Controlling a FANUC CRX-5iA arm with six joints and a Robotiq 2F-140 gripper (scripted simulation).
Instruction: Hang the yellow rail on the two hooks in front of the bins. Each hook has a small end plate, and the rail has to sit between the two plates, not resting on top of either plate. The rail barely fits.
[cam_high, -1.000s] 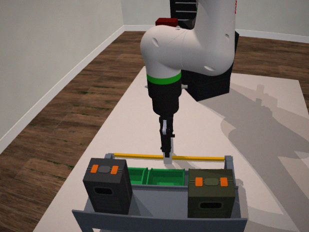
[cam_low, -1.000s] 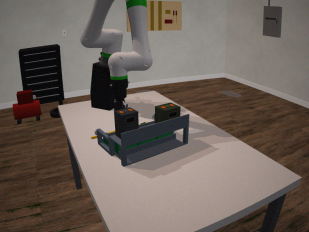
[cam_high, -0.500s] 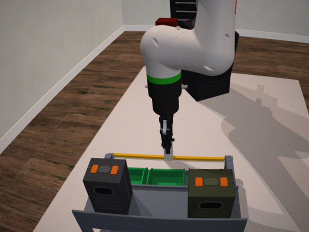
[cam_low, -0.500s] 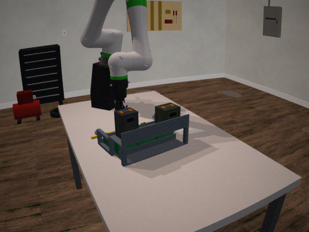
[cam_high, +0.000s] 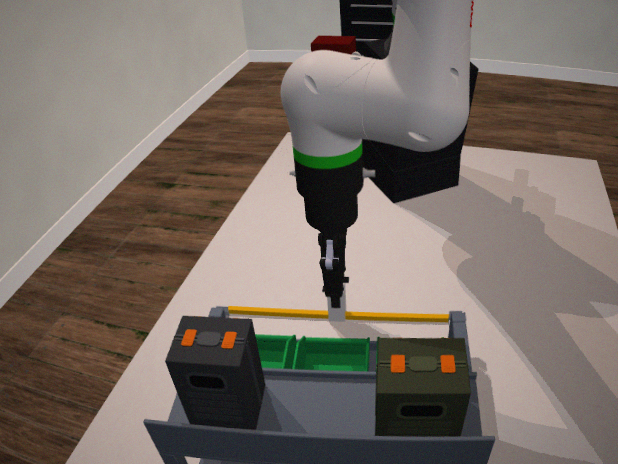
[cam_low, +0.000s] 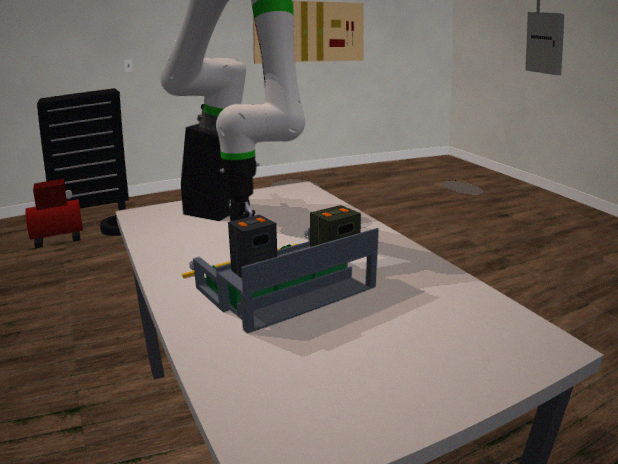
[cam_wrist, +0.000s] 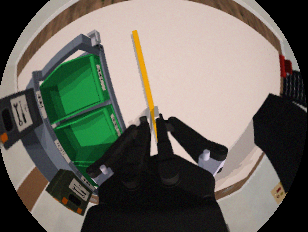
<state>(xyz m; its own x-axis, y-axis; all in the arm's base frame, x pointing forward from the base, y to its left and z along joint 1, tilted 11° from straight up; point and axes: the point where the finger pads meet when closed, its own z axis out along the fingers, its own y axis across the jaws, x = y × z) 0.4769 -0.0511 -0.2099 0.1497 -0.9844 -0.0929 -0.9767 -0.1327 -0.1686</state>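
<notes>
The yellow rail is 30 mm below my hand. From my hand the other things lie so: rack shelf: 270 mm ahead, 60 mm above, 50 mm to the left.
</notes>
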